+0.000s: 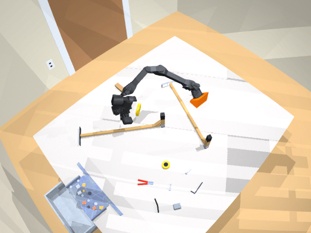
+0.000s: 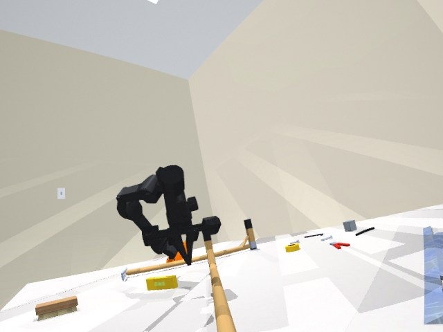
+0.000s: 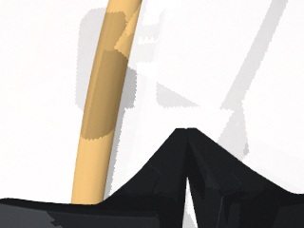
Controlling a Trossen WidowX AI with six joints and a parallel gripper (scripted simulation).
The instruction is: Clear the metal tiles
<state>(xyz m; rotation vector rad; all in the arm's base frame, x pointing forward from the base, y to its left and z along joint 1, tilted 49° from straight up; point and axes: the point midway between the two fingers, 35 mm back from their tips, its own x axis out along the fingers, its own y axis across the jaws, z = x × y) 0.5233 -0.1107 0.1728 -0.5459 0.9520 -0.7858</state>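
Right now my gripper tip is 40 mm to the right of the long scraper, 40 mm short of it and 10 mm above it. From my gripper tip the other things lie so: wooden brush block: 270 mm to the right, 180 mm behind, 60 mm below; then yellow tape roll: 420 mm to the left, 60 mm below, 20 mm behind; then yellow level: 150 mm behind, 50 mm below, 20 mm to the right.
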